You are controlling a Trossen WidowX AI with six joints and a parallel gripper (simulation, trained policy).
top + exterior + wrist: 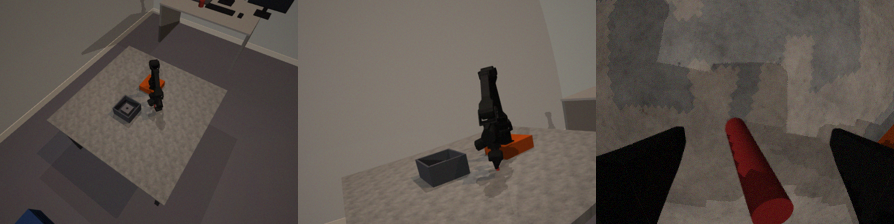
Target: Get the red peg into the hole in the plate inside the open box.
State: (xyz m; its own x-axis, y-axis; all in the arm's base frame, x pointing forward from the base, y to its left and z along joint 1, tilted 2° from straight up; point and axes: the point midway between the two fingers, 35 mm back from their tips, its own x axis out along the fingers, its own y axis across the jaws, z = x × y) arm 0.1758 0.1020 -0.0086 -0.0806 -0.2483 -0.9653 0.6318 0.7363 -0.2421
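Right now the red peg is 10 mm to the left of my gripper tip and 10 mm above it. Also, from my gripper tip: grey plate 160 mm ahead, 200 mm to the right, 20 mm above; dark grey box 160 mm ahead, 200 mm to the right.
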